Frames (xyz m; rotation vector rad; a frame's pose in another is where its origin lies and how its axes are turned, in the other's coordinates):
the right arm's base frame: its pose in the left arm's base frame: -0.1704 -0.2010 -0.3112 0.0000 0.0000 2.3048
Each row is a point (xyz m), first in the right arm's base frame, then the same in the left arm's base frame.
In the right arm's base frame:
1: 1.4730 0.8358 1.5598
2: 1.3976 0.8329 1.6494
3: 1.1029 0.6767 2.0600
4: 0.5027 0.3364 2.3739
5: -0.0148 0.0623 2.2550
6: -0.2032 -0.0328 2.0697
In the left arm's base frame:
1: -1.7777 0.3328 1.2486
2: -1.7250 0.2788 1.3382
3: -1.4116 0.1646 1.7488
4: -0.7569 -0.0531 2.0627
5: -0.2067 -0.2537 1.9438
6: -0.0099 -0.3299 1.7585

